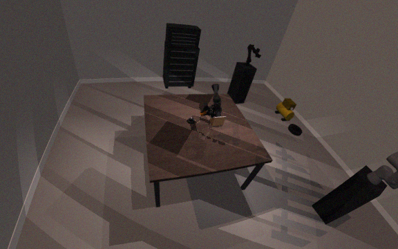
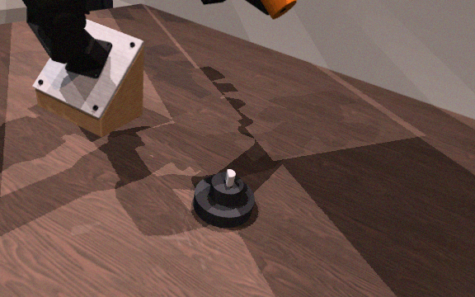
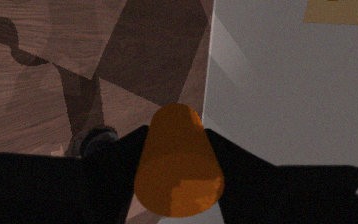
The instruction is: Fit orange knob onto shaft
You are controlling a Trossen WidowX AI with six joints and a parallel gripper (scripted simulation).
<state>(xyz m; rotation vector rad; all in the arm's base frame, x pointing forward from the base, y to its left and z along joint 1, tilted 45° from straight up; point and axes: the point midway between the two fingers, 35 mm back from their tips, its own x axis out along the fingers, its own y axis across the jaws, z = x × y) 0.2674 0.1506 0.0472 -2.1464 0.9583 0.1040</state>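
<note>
Now: gripper tip 30 mm past the orange knob, 20 mm below it and 10 mm to the right of it. From my gripper tip the other things lie so: round dark pedestal (210 mm below, 170 mm to the right, 20 mm ahead).
</note>
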